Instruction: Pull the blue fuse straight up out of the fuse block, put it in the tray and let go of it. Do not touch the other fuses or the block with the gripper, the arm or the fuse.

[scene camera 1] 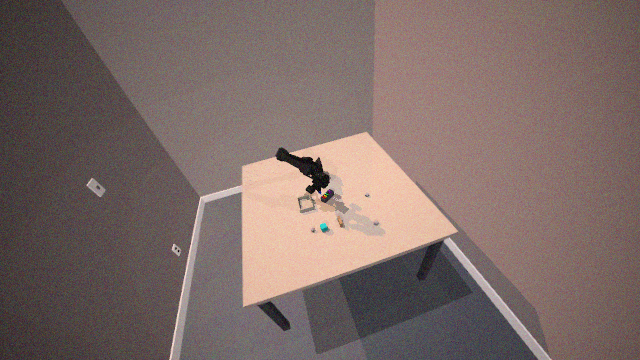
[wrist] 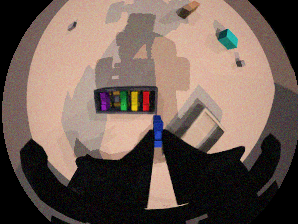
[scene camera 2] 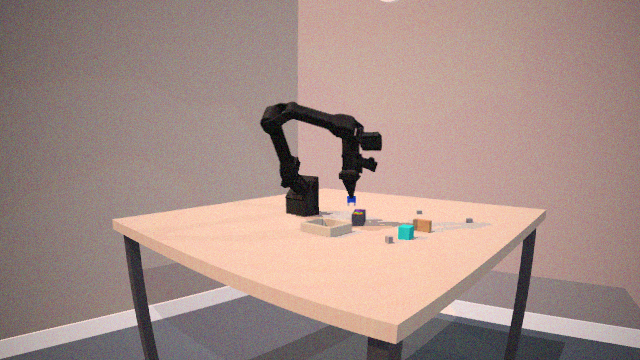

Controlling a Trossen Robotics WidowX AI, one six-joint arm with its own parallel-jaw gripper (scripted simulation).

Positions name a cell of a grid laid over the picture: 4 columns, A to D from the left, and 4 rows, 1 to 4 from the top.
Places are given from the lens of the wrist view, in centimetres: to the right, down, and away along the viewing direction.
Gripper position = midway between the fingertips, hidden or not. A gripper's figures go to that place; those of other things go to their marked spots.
my gripper (wrist: C3): 1, 2, 10
shallow tray (wrist: C3): 12, 4, 21
